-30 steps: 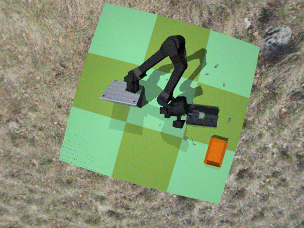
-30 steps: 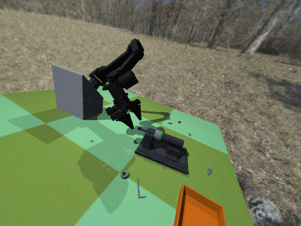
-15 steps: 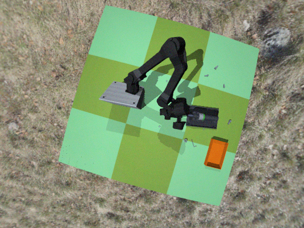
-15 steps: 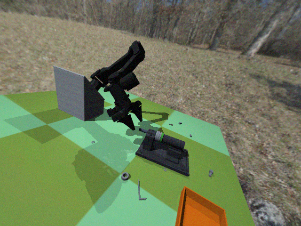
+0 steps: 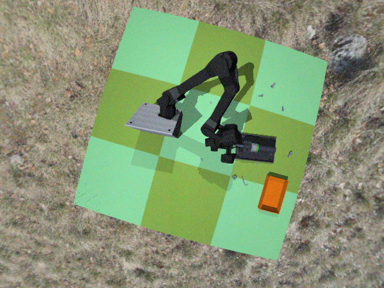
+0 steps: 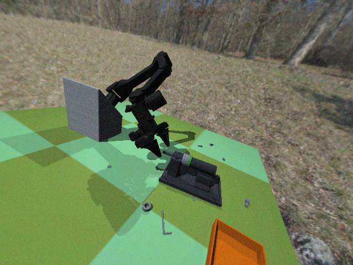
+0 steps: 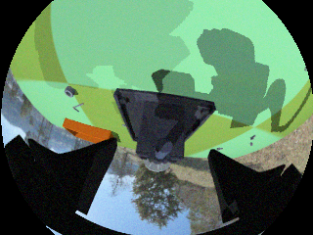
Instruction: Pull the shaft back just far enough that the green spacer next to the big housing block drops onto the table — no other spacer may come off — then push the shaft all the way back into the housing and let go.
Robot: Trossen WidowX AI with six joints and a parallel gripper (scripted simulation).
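Right now my gripper tip is 7 cm short of the grey shaft and 1 cm to the right of it. From my gripper tip the other things lie so: orange tray: 32 cm ahead, 19 cm to the right, 7 cm below; light grey spacer: 9 cm ahead, 2 cm to the left; green spacer: 10 cm ahead, 2 cm to the left.
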